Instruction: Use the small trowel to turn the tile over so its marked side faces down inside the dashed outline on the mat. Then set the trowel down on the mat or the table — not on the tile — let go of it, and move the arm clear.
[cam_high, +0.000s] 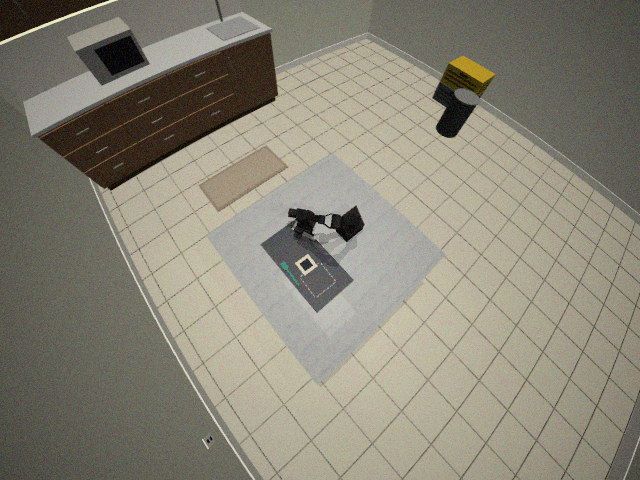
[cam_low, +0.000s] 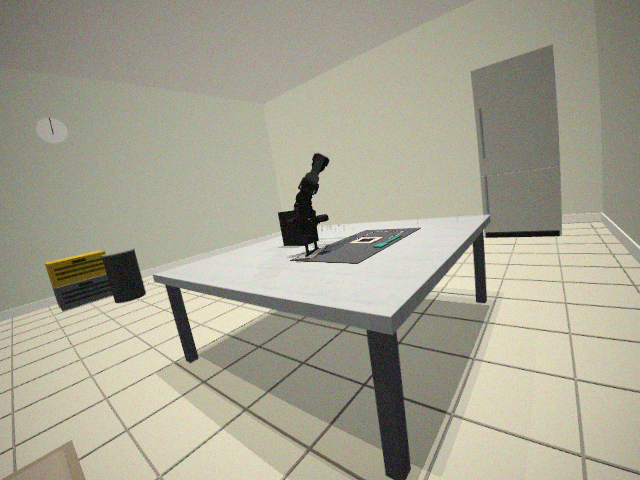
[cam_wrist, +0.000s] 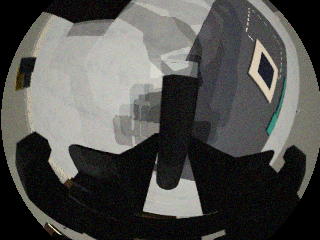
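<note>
My gripper tip is 3 cm above the trowel and 2 cm to the right of it. Round my gripper tip: teal strip: 31 cm ahead, 13 cm to the left, 6 cm below; then tile: 19 cm to the left, 19 cm ahead, 6 cm below.
</note>
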